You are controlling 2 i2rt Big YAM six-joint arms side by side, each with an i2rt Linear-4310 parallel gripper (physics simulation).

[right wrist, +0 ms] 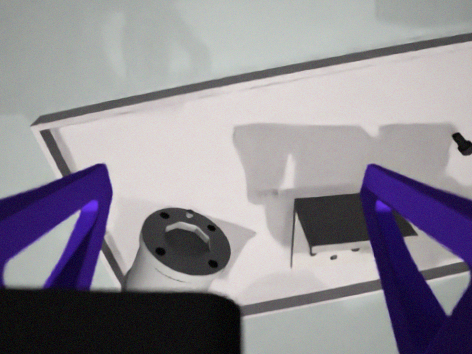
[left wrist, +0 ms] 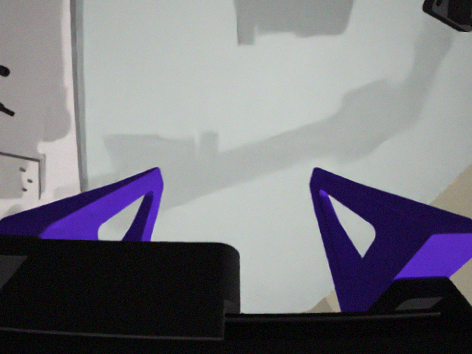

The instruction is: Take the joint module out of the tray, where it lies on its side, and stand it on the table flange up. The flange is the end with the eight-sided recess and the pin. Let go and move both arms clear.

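Frame: origin at the left arm's base, x right, y ahead, z up, level; millimetres.
Where they show: left gripper, fingertip midpoint: (left wrist: 236,176); right gripper, fingertip midpoint: (right wrist: 236,178).
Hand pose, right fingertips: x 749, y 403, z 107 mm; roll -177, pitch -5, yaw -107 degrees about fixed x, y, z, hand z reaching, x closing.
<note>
After its pixels a point has its place.
The joint module (right wrist: 186,250) @[x 662, y 459, z 40 mm] is in the tray (right wrist: 150,97) @[x 759, y 445, z 10 mm] (left wrist: 77,100) @[x 512, y 244, z 3 mm], near its left end in the right wrist view. Its round dark flange, with the eight-sided recess, the small pin and several dark holes, shows toward the camera. The pale body runs down behind it, its lower part hidden by the black gripper housing. My right gripper (right wrist: 236,178) @[x 749, y 403, z 107 mm] is open above the tray, with the module nearer its left finger and nothing between the tips. My left gripper (left wrist: 236,176) @[x 367, y 214, z 196 mm] is open and empty above the pale table, beside the tray. The module does not show in the left wrist view.
A box-like part with a dark top and small holes (right wrist: 330,220) @[x 649, y 360, z 38 mm] (left wrist: 20,175) @[x 595, y 350, z 16 mm] is in the tray, partly behind the right finger in the right wrist view. Black screws (right wrist: 464,144) (left wrist: 4,71) lie in the tray. A black object (left wrist: 452,12) @[x 21, y 35, z 22 mm] shows at the left wrist view's top right.
</note>
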